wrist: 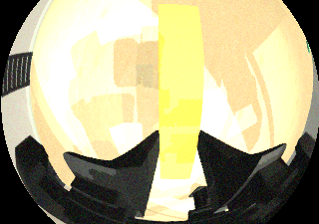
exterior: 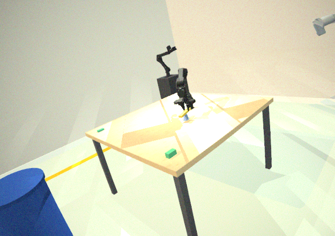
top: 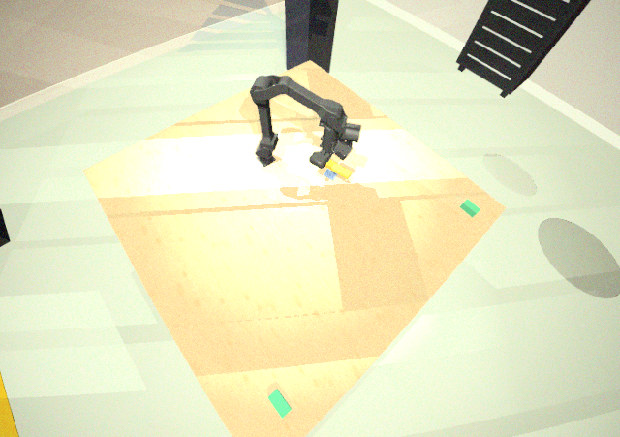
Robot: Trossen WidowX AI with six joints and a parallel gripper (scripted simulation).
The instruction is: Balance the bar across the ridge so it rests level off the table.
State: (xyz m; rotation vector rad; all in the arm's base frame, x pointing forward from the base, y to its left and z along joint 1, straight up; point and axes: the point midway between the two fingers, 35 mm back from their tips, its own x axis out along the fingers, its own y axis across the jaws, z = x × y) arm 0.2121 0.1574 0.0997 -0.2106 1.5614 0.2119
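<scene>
My gripper tip is 3 cm short of the yellow bar and 1 cm to the right of it.
</scene>
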